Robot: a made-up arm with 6 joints. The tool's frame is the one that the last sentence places.
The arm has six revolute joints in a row. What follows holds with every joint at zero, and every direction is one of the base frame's.
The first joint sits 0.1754 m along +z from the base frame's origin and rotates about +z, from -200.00 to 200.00 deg.
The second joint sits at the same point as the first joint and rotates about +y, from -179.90 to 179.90 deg.
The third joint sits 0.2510 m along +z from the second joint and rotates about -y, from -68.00 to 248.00 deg.
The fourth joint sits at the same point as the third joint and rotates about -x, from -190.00 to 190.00 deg.
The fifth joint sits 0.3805 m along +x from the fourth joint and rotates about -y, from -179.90 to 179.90 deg.
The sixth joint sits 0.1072 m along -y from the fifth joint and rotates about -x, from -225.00 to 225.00 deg.
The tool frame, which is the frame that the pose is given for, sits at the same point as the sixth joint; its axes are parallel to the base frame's.
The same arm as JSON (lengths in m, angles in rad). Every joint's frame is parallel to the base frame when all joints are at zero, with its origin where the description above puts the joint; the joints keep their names.
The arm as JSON. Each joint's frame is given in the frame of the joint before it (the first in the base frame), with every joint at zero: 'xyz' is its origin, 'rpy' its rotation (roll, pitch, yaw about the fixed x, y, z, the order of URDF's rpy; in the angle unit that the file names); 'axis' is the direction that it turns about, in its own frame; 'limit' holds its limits. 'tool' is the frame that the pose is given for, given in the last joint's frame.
{
  "units": {
    "length": "m",
    "angle": "rad"
  },
  "joints": [
    {
      "name": "joint 1",
      "type": "revolute",
      "origin": {
        "xyz": [
          0.0,
          0.0,
          0.1754
        ],
        "rpy": [
          0.0,
          0.0,
          0.0
        ]
      },
      "axis": "+z",
      "limit": {
        "lower": -3.4907,
        "upper": 3.4907
      }
    },
    {
      "name": "joint 2",
      "type": "revolute",
      "origin": {
        "xyz": [
          0.0,
          0.0,
          0.0
        ],
        "rpy": [
          0.0,
          0.0,
          0.0
        ]
      },
      "axis": "+y",
      "limit": {
        "lower": -3.1398,
        "upper": 3.1398
      }
    },
    {
      "name": "joint 3",
      "type": "revolute",
      "origin": {
        "xyz": [
          0.0,
          0.0,
          0.251
        ],
        "rpy": [
          0.0,
          0.0,
          0.0
        ]
      },
      "axis": "-y",
      "limit": {
        "lower": -1.1868,
        "upper": 4.3284
      }
    },
    {
      "name": "joint 4",
      "type": "revolute",
      "origin": {
        "xyz": [
          0.0,
          0.0,
          0.0
        ],
        "rpy": [
          0.0,
          0.0,
          0.0
        ]
      },
      "axis": "-x",
      "limit": {
        "lower": -3.3161,
        "upper": 3.3161
      }
    },
    {
      "name": "joint 5",
      "type": "revolute",
      "origin": {
        "xyz": [
          0.3805,
          0.0,
          0.0
        ],
        "rpy": [
          0.0,
          0.0,
          0.0
        ]
      },
      "axis": "-y",
      "limit": {
        "lower": -3.1398,
        "upper": 3.1398
      }
    },
    {
      "name": "joint 6",
      "type": "revolute",
      "origin": {
        "xyz": [
          0.0,
          -0.1072,
          0.0
        ],
        "rpy": [
          0.0,
          0.0,
          0.0
        ]
      },
      "axis": "-x",
      "limit": {
        "lower": -3.927,
        "upper": 3.927
      }
    }
  ],
  "tool": {
    "origin": {
      "xyz": [
        0.0,
        0.0,
        0.0
      ],
      "rpy": [
        0.0,
        0.0,
        0.0
      ]
    }
  }
}

